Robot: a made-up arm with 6 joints. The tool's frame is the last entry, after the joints.
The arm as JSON. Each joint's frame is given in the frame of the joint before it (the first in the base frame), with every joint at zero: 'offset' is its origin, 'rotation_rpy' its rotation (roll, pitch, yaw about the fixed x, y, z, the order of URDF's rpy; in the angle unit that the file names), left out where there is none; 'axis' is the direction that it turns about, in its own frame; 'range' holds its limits. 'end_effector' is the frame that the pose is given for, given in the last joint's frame.
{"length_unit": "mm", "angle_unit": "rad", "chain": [
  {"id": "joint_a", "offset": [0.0, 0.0, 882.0], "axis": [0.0, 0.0, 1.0], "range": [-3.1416, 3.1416]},
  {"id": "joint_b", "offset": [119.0, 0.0, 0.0], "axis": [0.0, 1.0, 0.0], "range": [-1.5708, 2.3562]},
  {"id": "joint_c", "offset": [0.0, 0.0, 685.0], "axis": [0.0, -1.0, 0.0], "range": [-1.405, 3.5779]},
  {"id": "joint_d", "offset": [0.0, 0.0, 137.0], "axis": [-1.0, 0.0, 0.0], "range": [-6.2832, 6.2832]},
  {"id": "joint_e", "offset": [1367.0, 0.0, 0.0], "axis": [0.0, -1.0, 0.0], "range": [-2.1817, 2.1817]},
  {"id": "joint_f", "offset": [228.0, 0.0, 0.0], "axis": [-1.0, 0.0, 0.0], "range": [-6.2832, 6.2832]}
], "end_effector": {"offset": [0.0, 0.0, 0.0]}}
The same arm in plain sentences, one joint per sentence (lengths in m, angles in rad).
The arm has six revolute joints in a row. What follows holds with every joint at zero, and every direction is one of the base frame's. The first joint lies 0.8820 m along +z from the base frame's origin and rotates about +z, from -3.1416 to 3.1416 rad. The second joint lies 0.1190 m along +x from the first joint and rotates about +y, from -1.5708 to 2.3562 rad. The third joint lies 0.6850 m along +z from the second joint and rotates about -y, from -1.4050 to 3.5779 rad. The fourth joint lies 0.1370 m along +z from the third joint and rotates about -x, from -6.2832 to 6.2832 rad. The fifth joint lies 1.3670 m along +x from the fourth joint and rotates about -y, from -2.1817 to 2.1817 rad. The sixth joint lies 0.2280 m along +x from the fifth joint and rotates about -x, from -6.2832 to 6.2832 rad. The tool frame, which is the frame that the pose is given for, lies at the same point as the sixth joint; its axes are parallel to the base frame's.
